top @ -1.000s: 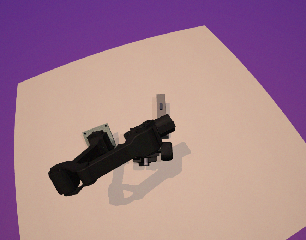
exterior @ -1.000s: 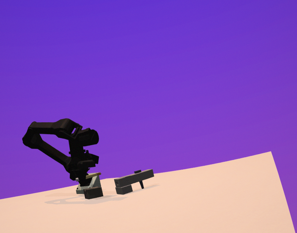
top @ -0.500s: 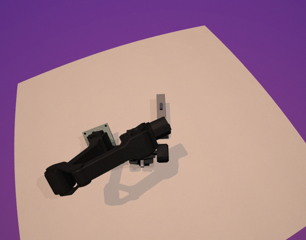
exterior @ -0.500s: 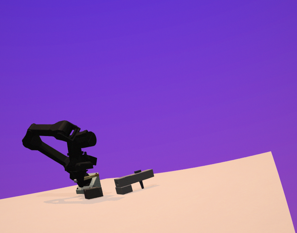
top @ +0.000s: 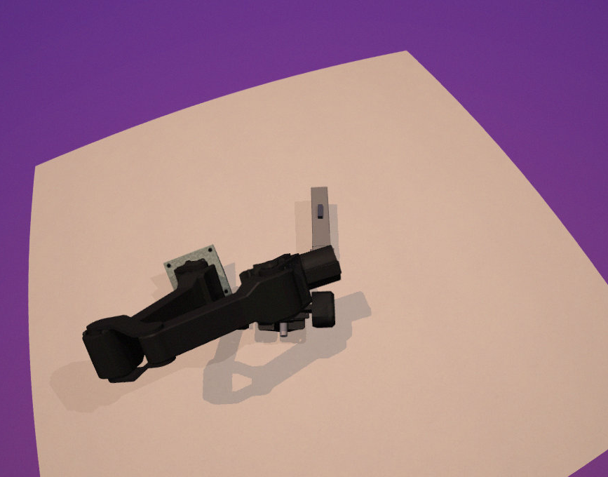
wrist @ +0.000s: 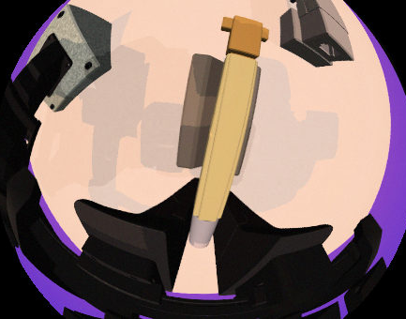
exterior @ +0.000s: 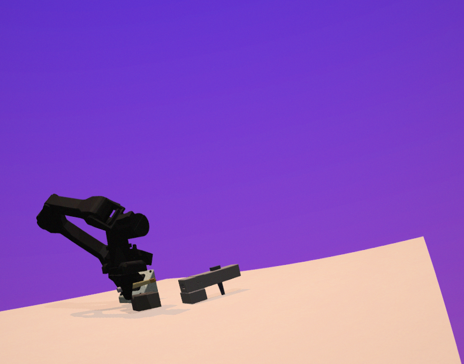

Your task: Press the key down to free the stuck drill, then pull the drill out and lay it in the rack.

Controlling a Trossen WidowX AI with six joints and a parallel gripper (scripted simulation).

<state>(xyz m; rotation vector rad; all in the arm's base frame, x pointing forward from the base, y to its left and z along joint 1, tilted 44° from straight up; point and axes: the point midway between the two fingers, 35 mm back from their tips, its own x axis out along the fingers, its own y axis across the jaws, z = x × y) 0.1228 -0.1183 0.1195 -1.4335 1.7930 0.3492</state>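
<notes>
Right now the rack block is 2 cm ahead of my gripper tip, 4 cm to the left of it and 1 cm below it. Also, from my gripper tip: housing (16 cm ahead, 17 cm to the left, 1 cm above); then key (17 cm ahead, 19 cm to the left, 2 cm above); then drill (2 cm ahead, 3 cm to the left, 4 cm above).
</notes>
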